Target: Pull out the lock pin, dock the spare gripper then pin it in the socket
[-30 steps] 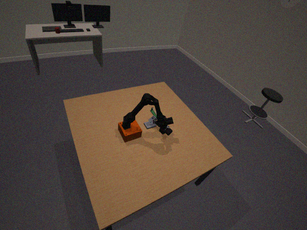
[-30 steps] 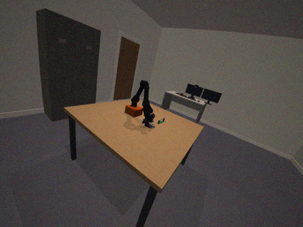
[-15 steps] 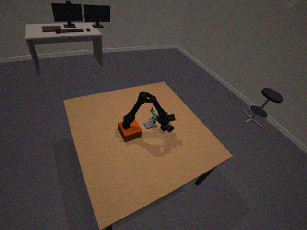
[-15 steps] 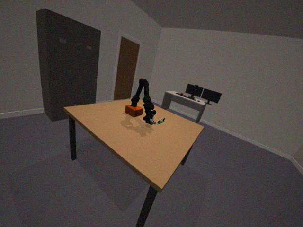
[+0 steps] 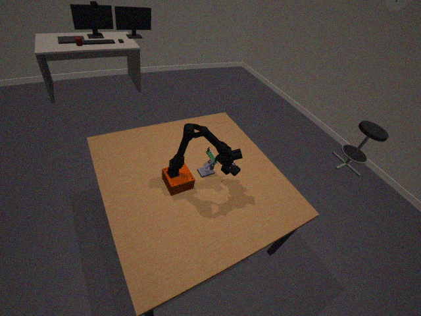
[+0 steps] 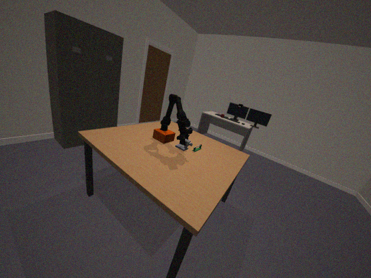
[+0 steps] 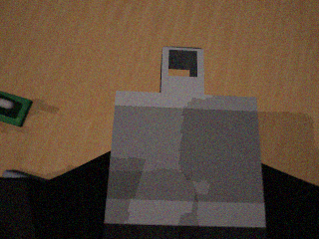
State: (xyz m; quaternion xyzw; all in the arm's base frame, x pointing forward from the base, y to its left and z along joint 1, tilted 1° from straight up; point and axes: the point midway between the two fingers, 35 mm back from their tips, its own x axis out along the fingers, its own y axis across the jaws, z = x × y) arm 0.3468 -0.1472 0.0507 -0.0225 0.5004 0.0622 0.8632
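Right now the grey mount is 80 mm behind my gripper tip, 120 mm to the left of it and 60 mm below it. Round my gripper tip: spare gripper: 20 mm above; green holder: 30 mm ahead, 230 mm to the left, 90 mm below.
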